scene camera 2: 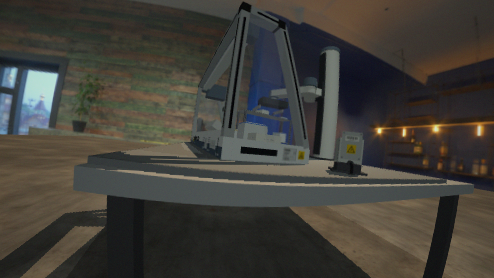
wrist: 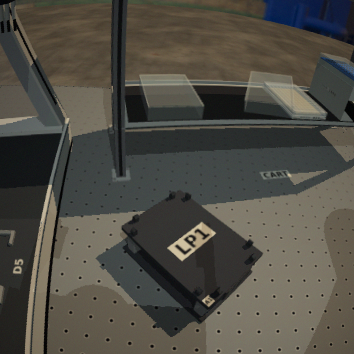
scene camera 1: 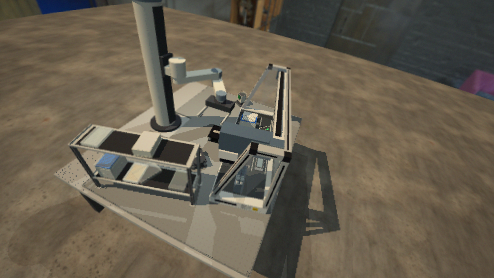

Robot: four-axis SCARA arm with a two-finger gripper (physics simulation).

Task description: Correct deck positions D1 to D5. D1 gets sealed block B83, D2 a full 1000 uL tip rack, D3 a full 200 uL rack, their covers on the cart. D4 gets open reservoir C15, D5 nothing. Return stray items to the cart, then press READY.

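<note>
My gripper (scene camera 1: pixel 220 105) (scene camera 2: pixel 272 103) is open and empty, beside the deck; its fingers hardly show. The cart (scene camera 1: pixel 191 186) (wrist: pixel 118 100) bears a white block (scene camera 1: pixel 146 144) and a flat, pale plate (scene camera 1: pixel 96 135) on top. On its lower shelf are a blue-topped rack (scene camera 1: pixel 107 165) (wrist: pixel 332 85), a pale, low plate (scene camera 1: pixel 134 173) (wrist: pixel 296 100), a clear cover (wrist: pixel 257 92) leaning by that plate, and another clear cover (wrist: pixel 171 100). A blue-and-white rack (scene camera 1: pixel 249 117) stands on the deck's far part. Part of position D5 (wrist: pixel 18 266) shows in the wrist view. Labels on these items are unreadable.
The black LP1 stand (wrist: pixel 175 227) (scene camera 1: pixel 214 133) sits between cart and deck, nothing on its top. The frame of the deck (scene camera 1: pixel 287 100) (scene camera 2: pixel 234 75) rises around it. The robot column (scene camera 1: pixel 151 70) (scene camera 2: pixel 329 100) stands behind. A box with a warning sign (scene camera 2: pixel 351 148) stands at the table edge.
</note>
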